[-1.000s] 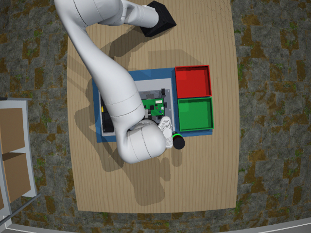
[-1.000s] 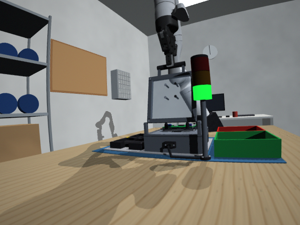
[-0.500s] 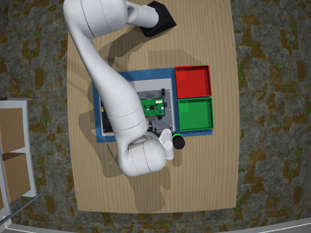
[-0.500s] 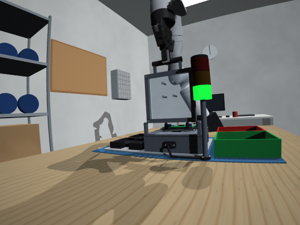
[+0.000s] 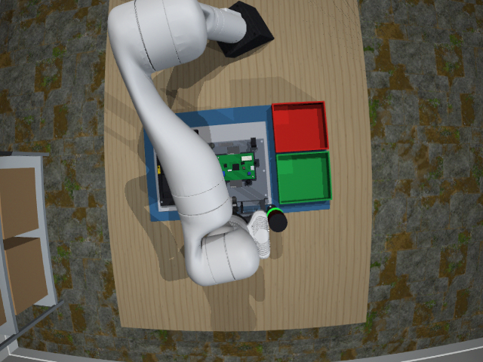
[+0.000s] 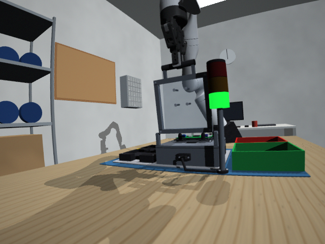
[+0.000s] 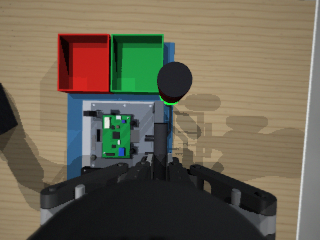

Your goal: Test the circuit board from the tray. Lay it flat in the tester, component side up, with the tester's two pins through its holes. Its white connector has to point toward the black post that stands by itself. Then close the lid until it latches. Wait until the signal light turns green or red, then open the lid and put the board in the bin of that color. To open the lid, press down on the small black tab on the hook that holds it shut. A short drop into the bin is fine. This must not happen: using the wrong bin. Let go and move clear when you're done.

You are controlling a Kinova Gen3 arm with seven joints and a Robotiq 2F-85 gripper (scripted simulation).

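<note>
My gripper is now 12 cm past the green circuit board and 21 cm above it. The rest, counted from my hand: black hook (18 cm behind, 5 cm to the left, 20 cm below); clear lid (1 cm behind, 10 cm below); green bin (8 cm behind, 20 cm to the left, 27 cm below).
</note>
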